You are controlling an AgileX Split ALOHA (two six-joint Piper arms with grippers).
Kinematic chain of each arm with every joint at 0, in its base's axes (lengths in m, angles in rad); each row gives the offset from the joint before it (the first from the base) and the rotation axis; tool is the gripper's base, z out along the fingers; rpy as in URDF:
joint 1: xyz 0 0 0.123 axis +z
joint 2: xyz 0 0 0 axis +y
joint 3: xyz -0.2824 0 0.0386 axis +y
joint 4: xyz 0.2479 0 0.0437 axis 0.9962 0 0.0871
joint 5: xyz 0 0 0 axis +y
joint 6: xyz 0.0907 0 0.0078 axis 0.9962 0 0.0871
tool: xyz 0 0 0 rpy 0 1.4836 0
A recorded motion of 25 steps. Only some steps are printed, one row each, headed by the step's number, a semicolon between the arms.
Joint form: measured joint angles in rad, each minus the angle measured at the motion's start. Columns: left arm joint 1, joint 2, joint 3, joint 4, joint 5, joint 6; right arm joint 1, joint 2, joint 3, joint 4, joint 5, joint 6.
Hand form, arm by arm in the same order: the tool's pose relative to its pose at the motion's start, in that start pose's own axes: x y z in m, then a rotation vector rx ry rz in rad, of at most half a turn. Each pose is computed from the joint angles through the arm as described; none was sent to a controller.
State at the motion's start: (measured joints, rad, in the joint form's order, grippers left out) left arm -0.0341 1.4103 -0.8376 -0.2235 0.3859 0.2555; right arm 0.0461 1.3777 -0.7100 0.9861 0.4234 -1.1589
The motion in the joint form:
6: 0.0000 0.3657 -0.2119 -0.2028 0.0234 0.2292; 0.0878 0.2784 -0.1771 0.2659 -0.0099 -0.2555
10: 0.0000 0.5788 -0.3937 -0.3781 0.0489 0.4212; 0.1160 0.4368 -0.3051 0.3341 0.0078 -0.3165
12: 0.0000 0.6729 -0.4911 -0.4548 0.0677 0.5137; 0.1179 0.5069 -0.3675 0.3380 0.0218 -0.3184
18: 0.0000 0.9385 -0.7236 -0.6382 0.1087 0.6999; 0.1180 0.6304 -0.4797 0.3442 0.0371 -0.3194
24: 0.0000 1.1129 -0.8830 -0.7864 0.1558 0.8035; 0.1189 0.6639 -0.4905 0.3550 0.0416 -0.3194
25: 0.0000 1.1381 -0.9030 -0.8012 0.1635 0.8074; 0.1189 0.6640 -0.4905 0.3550 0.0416 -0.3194
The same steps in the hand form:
6: -0.0176 0.0011 0.0919 0.0919 0.1456 0.0229; -0.0277 0.0035 0.0684 -0.1031 -0.0030 -0.0355
10: -0.0330 -0.0002 0.1484 0.1706 0.1578 0.0435; -0.0405 0.0023 0.1095 -0.1495 0.0040 -0.0418
12: -0.0415 -0.0010 0.1734 0.2094 0.1457 0.0637; -0.0447 -0.0013 0.1276 -0.1661 0.0115 -0.0387
18: -0.0395 -0.0027 0.2486 0.3004 0.1415 0.0688; -0.0498 -0.0096 0.1603 -0.1832 0.0214 -0.0301
24: -0.0307 -0.0061 0.2962 0.3794 0.1261 0.0287; -0.0443 -0.0107 0.1700 -0.1917 0.0392 -0.0126
25: -0.0276 -0.0065 0.3031 0.3897 0.1300 0.0174; -0.0443 -0.0108 0.1700 -0.1917 0.0393 -0.0126

